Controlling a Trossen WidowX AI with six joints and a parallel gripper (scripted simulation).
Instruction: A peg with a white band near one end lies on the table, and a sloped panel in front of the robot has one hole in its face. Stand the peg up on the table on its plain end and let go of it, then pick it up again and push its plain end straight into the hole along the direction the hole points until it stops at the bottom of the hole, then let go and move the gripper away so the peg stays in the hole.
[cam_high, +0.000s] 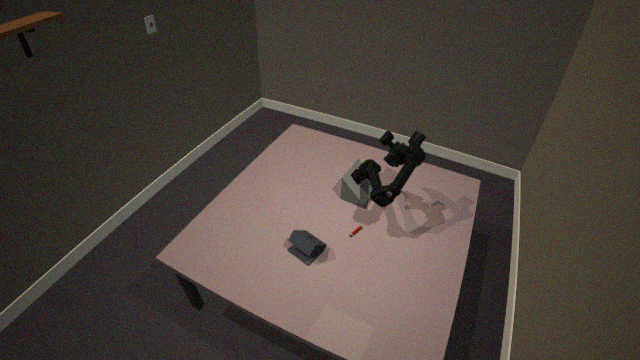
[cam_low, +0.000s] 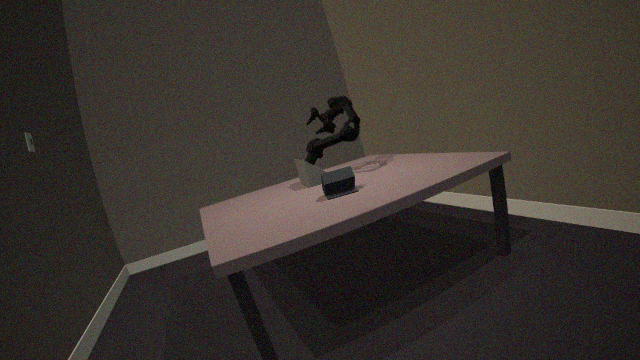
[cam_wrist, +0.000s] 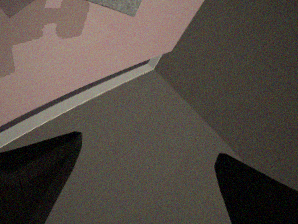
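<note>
The red peg is 36 cm ahead of my gripper tip, 29 cm below it and 4 cm to the left of it. Round my gripper tip: sloped panel (55 cm ahead, 25 cm below, 10 cm to the right).
</note>
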